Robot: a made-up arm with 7 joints. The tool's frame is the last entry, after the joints.
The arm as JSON. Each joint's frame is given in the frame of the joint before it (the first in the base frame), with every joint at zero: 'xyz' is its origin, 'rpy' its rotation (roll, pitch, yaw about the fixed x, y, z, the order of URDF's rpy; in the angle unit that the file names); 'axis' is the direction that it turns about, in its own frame. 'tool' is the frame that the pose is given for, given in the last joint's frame.
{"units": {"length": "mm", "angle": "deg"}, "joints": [
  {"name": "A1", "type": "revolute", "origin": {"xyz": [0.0, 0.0, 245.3], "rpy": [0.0, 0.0, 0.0]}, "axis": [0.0, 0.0, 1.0]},
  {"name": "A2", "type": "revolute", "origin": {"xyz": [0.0, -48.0, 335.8], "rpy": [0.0, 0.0, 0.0]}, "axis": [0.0, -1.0, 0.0]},
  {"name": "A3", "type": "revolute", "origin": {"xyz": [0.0, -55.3, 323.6], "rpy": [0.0, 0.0, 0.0]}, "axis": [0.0, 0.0, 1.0]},
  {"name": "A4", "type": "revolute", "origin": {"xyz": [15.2, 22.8, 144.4], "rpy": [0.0, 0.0, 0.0]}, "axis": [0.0, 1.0, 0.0]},
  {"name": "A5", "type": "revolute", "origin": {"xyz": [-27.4, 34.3, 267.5], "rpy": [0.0, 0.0, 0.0]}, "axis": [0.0, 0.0, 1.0]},
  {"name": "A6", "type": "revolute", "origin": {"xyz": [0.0, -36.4, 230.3], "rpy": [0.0, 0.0, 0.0]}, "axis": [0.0, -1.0, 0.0]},
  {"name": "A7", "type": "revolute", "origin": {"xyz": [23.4, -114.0, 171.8], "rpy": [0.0, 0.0, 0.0]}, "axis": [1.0, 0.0, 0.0]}
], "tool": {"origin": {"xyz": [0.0, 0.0, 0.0], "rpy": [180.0, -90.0, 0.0]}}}
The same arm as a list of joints. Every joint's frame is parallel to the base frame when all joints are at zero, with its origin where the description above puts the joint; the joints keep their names.
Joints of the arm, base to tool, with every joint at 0 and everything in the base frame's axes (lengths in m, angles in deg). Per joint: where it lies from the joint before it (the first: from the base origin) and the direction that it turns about. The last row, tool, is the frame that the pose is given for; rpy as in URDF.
A1: xyz 0.0000 0.0000 0.2453 axis +z
A2: xyz 0.0000 -0.0480 0.3358 axis -y
A3: xyz 0.0000 -0.0553 0.3236 axis +z
A4: xyz 0.0152 0.0228 0.1444 axis +y
A5: xyz -0.0274 0.0343 0.2675 axis +z
A6: xyz 0.0000 -0.0364 0.2303 axis -y
A7: xyz 0.0234 -0.1140 0.1718 axis +x
tool: xyz 0.0000 0.0000 0.0000 rpy 180.00 -90.00 0.00

